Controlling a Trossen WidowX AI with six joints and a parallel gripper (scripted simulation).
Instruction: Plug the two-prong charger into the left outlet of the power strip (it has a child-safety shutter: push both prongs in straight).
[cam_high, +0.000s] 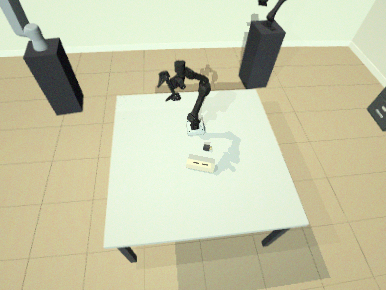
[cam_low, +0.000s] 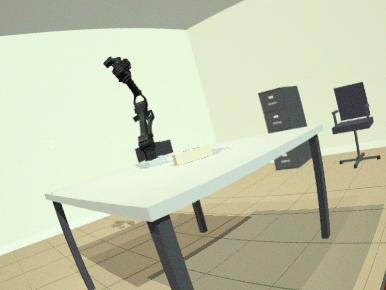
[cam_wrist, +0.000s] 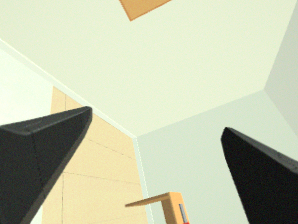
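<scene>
Now: the black two-prong charger 560 mm below my gripper tip, 320 mm to the left of it and 40 mm ahead of it.
</scene>
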